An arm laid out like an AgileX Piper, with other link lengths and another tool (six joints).
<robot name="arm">
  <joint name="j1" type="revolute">
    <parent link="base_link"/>
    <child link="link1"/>
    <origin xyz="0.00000 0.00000 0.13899"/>
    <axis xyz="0 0 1"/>
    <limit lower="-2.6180" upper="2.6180"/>
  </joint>
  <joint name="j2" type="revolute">
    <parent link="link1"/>
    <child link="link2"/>
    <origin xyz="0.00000 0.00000 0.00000" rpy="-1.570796 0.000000 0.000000"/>
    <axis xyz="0 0 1"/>
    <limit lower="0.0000" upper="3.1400"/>
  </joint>
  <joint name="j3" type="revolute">
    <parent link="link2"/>
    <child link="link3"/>
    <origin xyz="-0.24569 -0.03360 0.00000"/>
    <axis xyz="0 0 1"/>
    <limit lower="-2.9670" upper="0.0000"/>
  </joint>
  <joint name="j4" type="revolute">
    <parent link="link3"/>
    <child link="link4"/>
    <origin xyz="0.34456 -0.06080 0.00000" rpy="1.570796 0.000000 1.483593"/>
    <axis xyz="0 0 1"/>
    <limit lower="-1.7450" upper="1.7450"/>
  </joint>
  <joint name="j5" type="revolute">
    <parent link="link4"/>
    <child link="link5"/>
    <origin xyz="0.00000 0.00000 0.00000" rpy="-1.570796 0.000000 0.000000"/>
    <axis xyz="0 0 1"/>
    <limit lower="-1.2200" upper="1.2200"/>
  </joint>
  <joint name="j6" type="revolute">
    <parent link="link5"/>
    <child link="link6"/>
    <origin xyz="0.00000 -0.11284 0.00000" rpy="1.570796 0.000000 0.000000"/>
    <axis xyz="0 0 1"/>
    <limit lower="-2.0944" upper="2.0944"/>
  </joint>
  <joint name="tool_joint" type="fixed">
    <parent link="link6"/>
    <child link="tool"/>
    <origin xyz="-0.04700 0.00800 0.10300" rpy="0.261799 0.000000 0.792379"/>
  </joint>
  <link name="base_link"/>
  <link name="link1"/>
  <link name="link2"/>
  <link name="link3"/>
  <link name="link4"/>
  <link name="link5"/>
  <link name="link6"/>
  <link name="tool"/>
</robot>
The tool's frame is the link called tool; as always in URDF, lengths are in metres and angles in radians.
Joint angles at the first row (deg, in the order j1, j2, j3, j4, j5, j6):
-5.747 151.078 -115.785 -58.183 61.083 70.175
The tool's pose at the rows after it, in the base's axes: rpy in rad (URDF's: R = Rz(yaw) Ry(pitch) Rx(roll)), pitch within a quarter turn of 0, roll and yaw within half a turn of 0; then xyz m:
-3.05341 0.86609 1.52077 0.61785 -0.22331 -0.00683
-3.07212 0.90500 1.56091 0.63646 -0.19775 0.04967
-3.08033 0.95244 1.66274 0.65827 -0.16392 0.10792
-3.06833 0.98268 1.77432 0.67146 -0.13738 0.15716
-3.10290 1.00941 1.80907 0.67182 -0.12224 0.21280
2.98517 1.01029 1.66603 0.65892 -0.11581 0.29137
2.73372 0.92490 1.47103 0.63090 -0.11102 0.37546
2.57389 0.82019 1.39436 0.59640 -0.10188 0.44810
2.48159 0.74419 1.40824 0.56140 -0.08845 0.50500
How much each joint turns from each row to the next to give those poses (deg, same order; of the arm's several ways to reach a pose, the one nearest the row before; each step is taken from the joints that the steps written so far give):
1.053 -1.953 -1.431 0.994 1.264 -3.953
2.708 -3.303 -2.883 -0.096 3.375 -4.787
2.975 -3.209 -3.015 -0.872 1.183 -6.679
1.921 -3.172 -2.187 0.259 0.001 -7.110
1.045 -4.971 -0.202 0.321 0.000 -4.968
0.424 -7.239 0.000 1.173 0.000 -1.710
0.017 -8.639 -0.077 4.355 0.000 -0.261
-0.001 -8.136 -0.334 5.951 0.000 -2.066
0.001 -7.112 -0.171 6.481 0.000 -4.118

